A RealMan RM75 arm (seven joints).
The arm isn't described. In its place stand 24 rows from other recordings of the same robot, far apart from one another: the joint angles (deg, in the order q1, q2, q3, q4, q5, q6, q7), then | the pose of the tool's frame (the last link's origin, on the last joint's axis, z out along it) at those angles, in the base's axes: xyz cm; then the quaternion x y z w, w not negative.
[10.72, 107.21, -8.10, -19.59, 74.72, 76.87, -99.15] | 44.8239 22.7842 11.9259 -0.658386 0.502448 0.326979 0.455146
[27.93, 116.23, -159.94, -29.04, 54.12, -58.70, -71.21] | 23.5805 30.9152 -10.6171 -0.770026 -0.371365 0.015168 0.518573
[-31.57, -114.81, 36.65, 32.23, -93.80, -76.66, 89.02] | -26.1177 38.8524 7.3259 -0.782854 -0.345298 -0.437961 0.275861
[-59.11, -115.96, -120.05, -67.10, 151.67, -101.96, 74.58] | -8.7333 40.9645 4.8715 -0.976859 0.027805 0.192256 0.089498
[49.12, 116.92, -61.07, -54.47, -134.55, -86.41, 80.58] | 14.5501 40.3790 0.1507 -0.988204 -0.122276 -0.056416 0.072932
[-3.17, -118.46, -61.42, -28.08, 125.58, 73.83, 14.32] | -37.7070 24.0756 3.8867 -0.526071 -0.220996 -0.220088 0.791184
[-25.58, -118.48, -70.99, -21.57, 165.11, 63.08, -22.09] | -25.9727 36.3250 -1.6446 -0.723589 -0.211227 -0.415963 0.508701
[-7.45, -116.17, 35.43, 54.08, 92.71, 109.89, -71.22] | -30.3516 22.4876 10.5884 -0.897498 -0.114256 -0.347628 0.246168
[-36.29, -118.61, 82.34, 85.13, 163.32, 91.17, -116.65] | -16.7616 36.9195 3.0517 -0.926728 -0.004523 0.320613 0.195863
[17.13, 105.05, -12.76, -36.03, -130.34, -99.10, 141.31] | 39.5189 24.0660 13.1154 -0.566435 0.760827 0.290341 0.126481
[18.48, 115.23, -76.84, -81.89, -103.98, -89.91, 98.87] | 16.5520 29.7499 2.2825 -0.990594 0.021711 0.122197 0.057625
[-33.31, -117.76, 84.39, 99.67, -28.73, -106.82, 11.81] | -13.2600 31.6673 3.6695 -0.876475 -0.380339 0.202436 0.214834
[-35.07, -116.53, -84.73, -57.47, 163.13, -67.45, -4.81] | -26.4464 37.0125 -3.2614 -0.752165 -0.509769 0.234759 0.345357
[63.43, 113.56, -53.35, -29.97, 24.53, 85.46, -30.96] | 17.1526 41.7971 -0.9777 -0.848149 0.491109 -0.173789 0.096193
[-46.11, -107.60, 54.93, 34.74, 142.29, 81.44, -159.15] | -26.7806 39.6985 3.9759 -0.730282 -0.664323 0.059444 0.147747
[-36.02, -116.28, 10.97, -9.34, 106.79, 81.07, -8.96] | -24.0429 32.1704 -6.3529 -0.859834 -0.006844 -0.355593 0.366323
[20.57, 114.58, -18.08, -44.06, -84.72, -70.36, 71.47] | 35.6512 33.3450 18.5365 -0.692814 0.249190 0.349178 0.579645
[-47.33, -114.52, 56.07, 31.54, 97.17, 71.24, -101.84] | -15.6790 42.7879 -0.1497 -0.906222 -0.293129 -0.277203 0.126472
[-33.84, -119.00, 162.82, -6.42, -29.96, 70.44, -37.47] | -30.5630 31.4130 -7.0366 -0.911130 -0.187438 -0.229752 0.286221
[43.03, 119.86, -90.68, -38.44, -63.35, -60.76, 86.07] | 8.9336 38.0361 -7.8473 -0.919262 0.175836 0.344671 0.072390
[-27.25, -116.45, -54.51, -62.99, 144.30, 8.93, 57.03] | -12.4848 36.7797 -9.5482 -0.864882 0.193614 -0.066271 0.458368
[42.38, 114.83, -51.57, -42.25, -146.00, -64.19, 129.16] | 27.2610 41.9826 2.4905 -0.862108 0.426616 -0.044106 0.269859
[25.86, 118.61, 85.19, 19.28, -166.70, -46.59, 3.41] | 32.2258 37.7823 0.0835 -0.713156 0.225035 0.217110 0.627400
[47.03, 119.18, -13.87, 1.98, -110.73, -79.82, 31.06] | 17.8049 35.9444 -7.5334 -0.885785 0.044700 0.396619 0.236813
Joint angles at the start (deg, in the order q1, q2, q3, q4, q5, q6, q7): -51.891, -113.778, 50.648, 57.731, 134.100, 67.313, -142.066
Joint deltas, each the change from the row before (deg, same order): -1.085, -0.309, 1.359, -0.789, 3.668, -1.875, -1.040; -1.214, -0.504, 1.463, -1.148, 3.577, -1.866, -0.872; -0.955, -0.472, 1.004, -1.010, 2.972, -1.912, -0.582; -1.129, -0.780, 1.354, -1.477, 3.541, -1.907, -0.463; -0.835, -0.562, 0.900, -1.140, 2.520, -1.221, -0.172; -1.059, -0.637, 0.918, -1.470, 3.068, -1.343, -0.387; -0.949, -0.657, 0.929, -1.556, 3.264, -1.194, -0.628; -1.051, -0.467, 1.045, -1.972, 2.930, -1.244, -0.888; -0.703, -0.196, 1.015, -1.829, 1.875, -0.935, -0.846
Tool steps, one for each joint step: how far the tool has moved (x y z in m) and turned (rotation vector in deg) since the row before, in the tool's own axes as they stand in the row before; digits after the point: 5 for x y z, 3 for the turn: 0.00029, 0.00040, 0.00755, 2.653, -1.591, 1.699; -0.00038, 0.00282, 0.00902, 2.270, -1.697, 1.947; 0.00035, 0.00169, 0.00692, 2.085, -0.958, 1.678; -0.00188, 0.00481, 0.00948, 1.966, -1.665, 2.382; -0.00126, 0.00399, 0.00645, 1.279, -1.237, 1.926; -0.00119, 0.00469, 0.00716, 1.494, -1.491, 2.167; -0.00249, 0.00461, 0.00697, 1.528, -1.754, 2.093; -0.00216, 0.00470, 0.00691, 1.364, -1.752, 1.877; -0.00298, 0.00340, 0.00554, 0.873, -1.515, 1.215
